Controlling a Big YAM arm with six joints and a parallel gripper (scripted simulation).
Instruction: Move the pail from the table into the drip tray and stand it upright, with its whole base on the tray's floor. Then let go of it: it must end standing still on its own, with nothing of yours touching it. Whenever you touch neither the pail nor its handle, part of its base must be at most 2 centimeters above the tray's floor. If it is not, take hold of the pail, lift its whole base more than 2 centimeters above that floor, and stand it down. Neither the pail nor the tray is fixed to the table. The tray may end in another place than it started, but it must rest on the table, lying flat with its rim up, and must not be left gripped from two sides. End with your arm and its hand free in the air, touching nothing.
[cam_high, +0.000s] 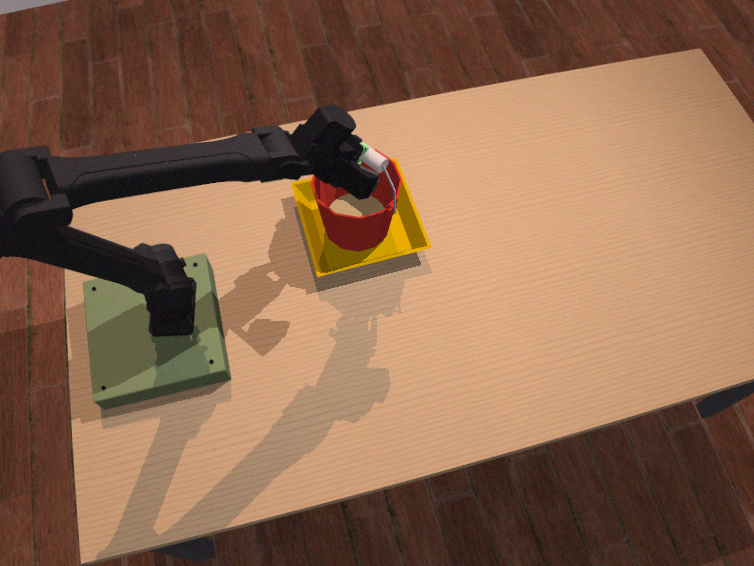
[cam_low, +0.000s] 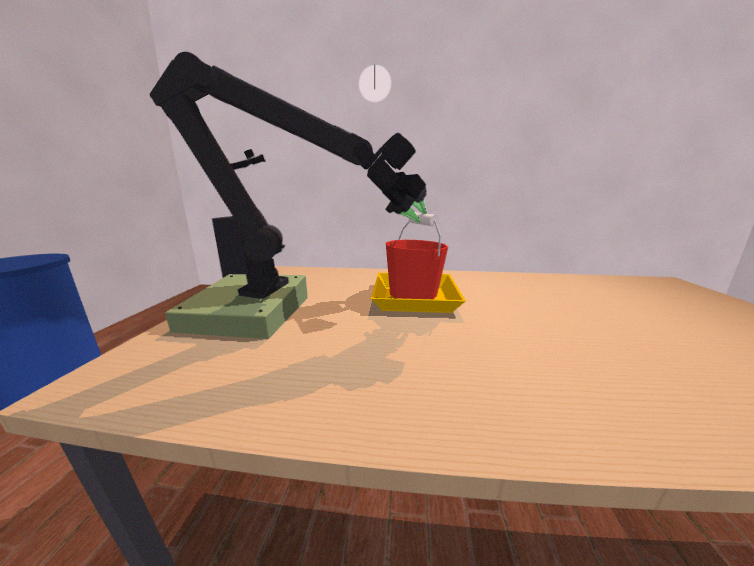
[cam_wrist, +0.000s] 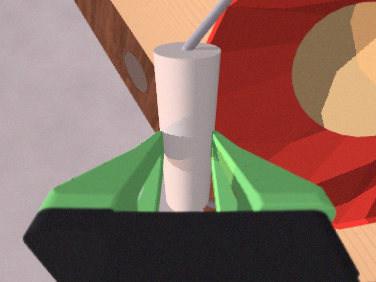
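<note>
The red pail is 10 cm below my hand and 1 cm behind it. From my hand the other things lie so: yellow drip tray: 24 cm below, 1 cm behind.
</note>
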